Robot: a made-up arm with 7 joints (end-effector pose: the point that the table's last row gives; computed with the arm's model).
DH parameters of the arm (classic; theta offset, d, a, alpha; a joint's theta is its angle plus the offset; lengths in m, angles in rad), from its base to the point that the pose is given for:
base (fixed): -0.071 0 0 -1.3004
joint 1: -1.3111 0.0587 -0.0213 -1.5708
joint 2: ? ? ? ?
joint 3: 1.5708 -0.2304 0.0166 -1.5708
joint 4: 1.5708 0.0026 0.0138 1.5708
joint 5: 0 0.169 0 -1.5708
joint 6: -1.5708 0 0.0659 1.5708
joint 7: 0 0 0 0
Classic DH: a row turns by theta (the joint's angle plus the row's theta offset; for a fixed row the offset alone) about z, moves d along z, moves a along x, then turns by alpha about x.
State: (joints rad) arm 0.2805 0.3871 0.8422 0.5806 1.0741 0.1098 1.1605
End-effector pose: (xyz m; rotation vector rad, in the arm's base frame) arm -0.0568 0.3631 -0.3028 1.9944 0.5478 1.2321
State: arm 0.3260 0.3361 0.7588 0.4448 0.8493 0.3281 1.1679
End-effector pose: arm -0.0595 0.3463 -0.3036 1.8908 0.6965 1.4403
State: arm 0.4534 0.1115 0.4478 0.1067 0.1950 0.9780 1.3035
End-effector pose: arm -0.0750 0.2232 -0.3456 1.3833 1.4671 1.5663
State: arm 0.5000 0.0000 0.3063 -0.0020 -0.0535 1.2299 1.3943
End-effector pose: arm -0.0765 0.1480 -0.3542 1.1908 1.8136 1.3457
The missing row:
joint 2: 1.2915 0 -0.0088 1.5708
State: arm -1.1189 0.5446 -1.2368 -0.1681 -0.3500 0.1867 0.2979
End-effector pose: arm 0.2670 -0.0868 -0.1517 0.6330 -0.3120 -0.9863
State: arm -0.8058 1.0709 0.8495 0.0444 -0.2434 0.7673 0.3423
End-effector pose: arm 0.2168 0.3679 0.0978 0.1121 -0.3406 1.1419
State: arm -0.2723 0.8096 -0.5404 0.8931 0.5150 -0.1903 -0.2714
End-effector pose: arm 0.1627 0.2948 -0.3469 1.3021 1.0142 -0.7937
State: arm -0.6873 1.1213 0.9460 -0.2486 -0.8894 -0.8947 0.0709
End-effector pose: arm 0.0925 0.2833 0.1455 0.1959 -2.2415 0.1893
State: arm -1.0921 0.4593 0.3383 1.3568 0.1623 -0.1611 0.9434
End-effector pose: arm 0.4020 0.2094 -0.2159 0.3682 0.1710 1.1841
